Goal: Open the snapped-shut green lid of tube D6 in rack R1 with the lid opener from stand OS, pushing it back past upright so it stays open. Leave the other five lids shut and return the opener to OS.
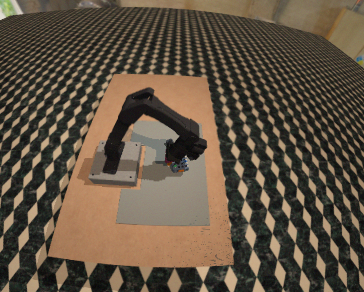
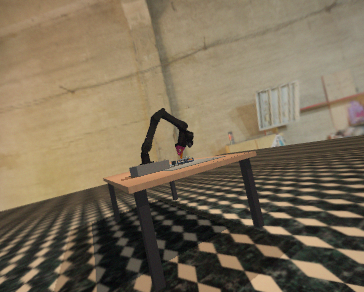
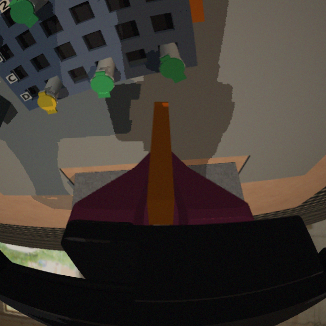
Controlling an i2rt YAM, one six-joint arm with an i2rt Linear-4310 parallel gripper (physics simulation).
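Frame: origin at the arm's base, x ahead, y left, z up, level; metres.
Where they show: gripper, fingertip midpoint: (image 1: 166, 161) (image 2: 179, 155) (image 3: 160, 159); arm's base, link origin: (image 1: 114, 157) (image 2: 146, 164).
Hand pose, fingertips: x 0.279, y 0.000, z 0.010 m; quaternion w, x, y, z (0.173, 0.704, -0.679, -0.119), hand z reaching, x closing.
Observation:
Each offset is from my fingertips to the top centre of the thing. "spot": to the spot under its first point. Level surfaces: height alone.
My gripper (image 1: 171, 160) (image 2: 180, 146) is shut on the lid opener @(0.027 m ahead, 0.002 m left, 0.048 m up) (image 3: 160, 168) (image 2: 179, 150), which has a maroon handle and a long orange blade. The blue-grey rack R1 @(0.067 m ahead, 0.045 m left, 0.025 m down) (image 3: 81, 22) (image 1: 181, 166) (image 2: 182, 160) lies just ahead of the blade. The green lid of the corner tube @(0.049 m ahead, 0.005 m right, 0.025 m down) (image 3: 172, 68) sits at the rack's near right corner. The blade tip @(spot: 0.018 m ahead, 0.004 m right, 0.029 m down) (image 3: 165, 105) is a little short of that lid and does not touch it. Another green lid @(0.040 m ahead, 0.033 m left, 0.025 m down) (image 3: 102, 85) and a yellow lid @(0.031 m ahead, 0.070 m left, 0.025 m down) (image 3: 47, 102) stand in the same row. A third green lid @(0.092 m ahead, 0.065 m left, 0.025 m down) (image 3: 22, 12) is further back. All look alike; I cannot tell whether any is tipped.
The rack stands on a grey mat @(0.073 m down) (image 1: 166, 203) on the wooden table @(0.076 m down) (image 1: 94, 232). A small dark stand (image 1: 169, 142) is beside the rack, partly under the arm. The arm's grey base block (image 1: 131, 153) (image 2: 149, 168) is to the left. An orange tab @(spot: 0.074 m ahead, 0.019 m right, 0.050 m down) (image 3: 196, 11) marks the rack's edge.

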